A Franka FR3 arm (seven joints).
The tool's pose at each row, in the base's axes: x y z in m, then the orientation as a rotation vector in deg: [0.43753, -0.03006, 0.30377, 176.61, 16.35, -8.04]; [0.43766, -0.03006, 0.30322, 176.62, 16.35, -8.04]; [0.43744, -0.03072, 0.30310, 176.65, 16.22, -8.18]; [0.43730, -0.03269, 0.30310, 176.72, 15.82, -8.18]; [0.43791, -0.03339, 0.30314, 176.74, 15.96, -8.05]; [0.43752, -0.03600, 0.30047, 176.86, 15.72, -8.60]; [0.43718, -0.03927, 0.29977, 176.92, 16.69, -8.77]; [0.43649, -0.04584, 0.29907, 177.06, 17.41, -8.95]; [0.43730, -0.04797, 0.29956, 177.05, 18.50, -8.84]
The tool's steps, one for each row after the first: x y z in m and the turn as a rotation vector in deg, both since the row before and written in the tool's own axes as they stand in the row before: [0.00018, 0.00001, 0.00054, 0.01, 0.00, 0.00]; [-0.00032, 0.00060, 0.00017, 0.04, -0.09, 0.08]; [-0.00049, 0.00191, 0.00011, 0.05, 0.00, 0.26]; [0.00047, 0.00080, -0.00006, 0.01, 0.09, -0.09]; [-0.00059, 0.00241, 0.00282, 0.16, -0.34, 0.15]; [-0.00083, 0.00313, 0.00088, 0.13, -0.08, -0.63]; [-0.00182, 0.00630, 0.00106, 0.20, -0.08, -0.46]; [0.00033, 0.00226, -0.00048, 0.05, 0.09, -0.70]
